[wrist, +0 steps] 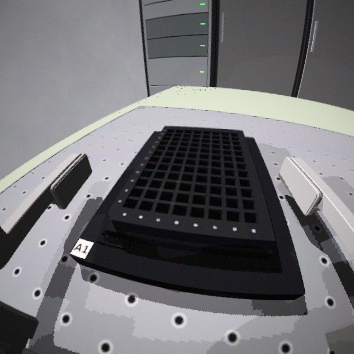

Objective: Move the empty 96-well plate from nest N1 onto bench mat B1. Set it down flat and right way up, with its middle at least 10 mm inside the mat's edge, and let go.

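The black 96-well plate sits flat and right way up in the dark nest, in the middle of the wrist view. Its open wells face up. The nest carries a white A1 label at its near left corner. My gripper is open and empty. One finger pad is to the left of the plate and the other to the right, both apart from it. Whether the pads are down at the plate's height is hard to tell. The bench mat B1 does not show in the wrist view.
The nest stands on a grey perforated bench top with a pale green border at the far side. Behind it stand a rack with small lights and dark cabinets. A grey wall is at the left.
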